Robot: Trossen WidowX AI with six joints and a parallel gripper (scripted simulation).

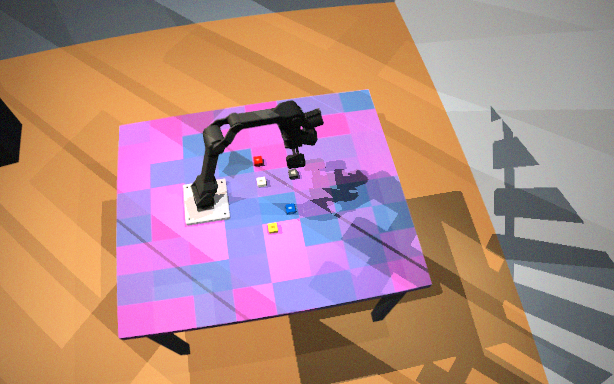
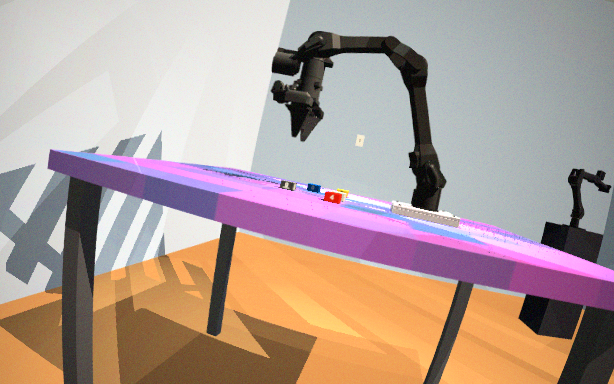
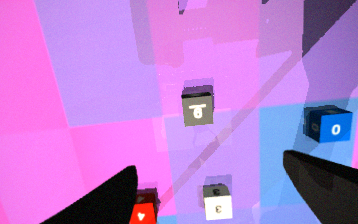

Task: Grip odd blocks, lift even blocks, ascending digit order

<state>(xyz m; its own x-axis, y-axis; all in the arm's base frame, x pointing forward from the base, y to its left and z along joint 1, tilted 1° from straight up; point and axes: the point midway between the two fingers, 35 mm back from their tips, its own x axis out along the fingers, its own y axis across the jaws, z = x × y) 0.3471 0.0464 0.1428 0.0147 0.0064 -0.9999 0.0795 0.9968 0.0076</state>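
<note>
My gripper tip is now 15 cm to the left of the blue block, 11 cm above it and 5 cm past it. Round my gripper tip: cream block 12 cm behind, 11 cm below, 1 cm to the right; then dark block 11 cm below; then red block 12 cm behind, 11 cm below, 9 cm to the left.
</note>
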